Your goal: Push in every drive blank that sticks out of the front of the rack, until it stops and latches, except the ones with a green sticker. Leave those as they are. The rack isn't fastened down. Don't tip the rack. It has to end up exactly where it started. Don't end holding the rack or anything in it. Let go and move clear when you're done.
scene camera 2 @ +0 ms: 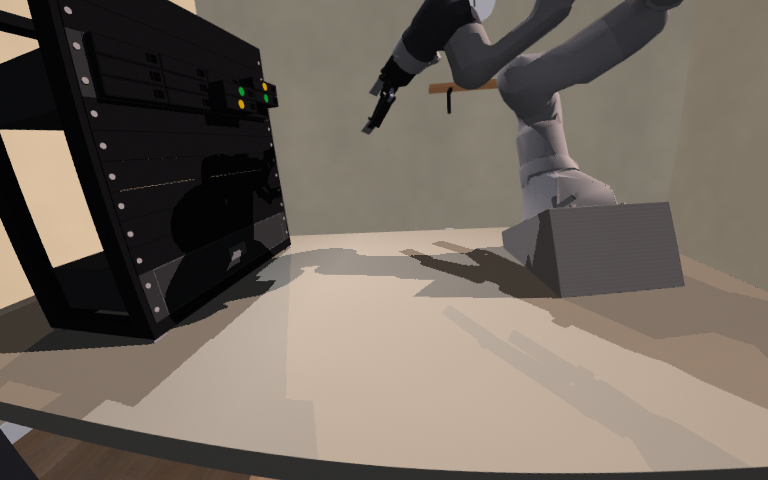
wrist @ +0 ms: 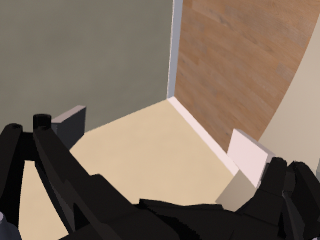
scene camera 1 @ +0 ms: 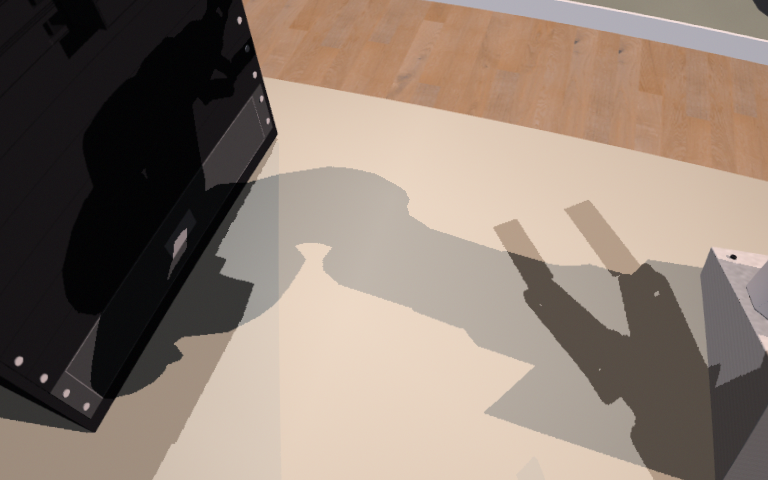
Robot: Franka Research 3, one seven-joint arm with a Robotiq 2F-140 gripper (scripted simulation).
Path:
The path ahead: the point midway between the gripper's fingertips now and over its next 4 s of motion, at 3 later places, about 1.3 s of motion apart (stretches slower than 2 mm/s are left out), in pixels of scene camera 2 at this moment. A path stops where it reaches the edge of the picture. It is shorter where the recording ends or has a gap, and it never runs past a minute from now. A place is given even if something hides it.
My gripper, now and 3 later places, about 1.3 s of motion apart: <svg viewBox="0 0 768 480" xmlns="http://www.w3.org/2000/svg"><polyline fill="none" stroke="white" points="369,112 326,152 318,87 272,88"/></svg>

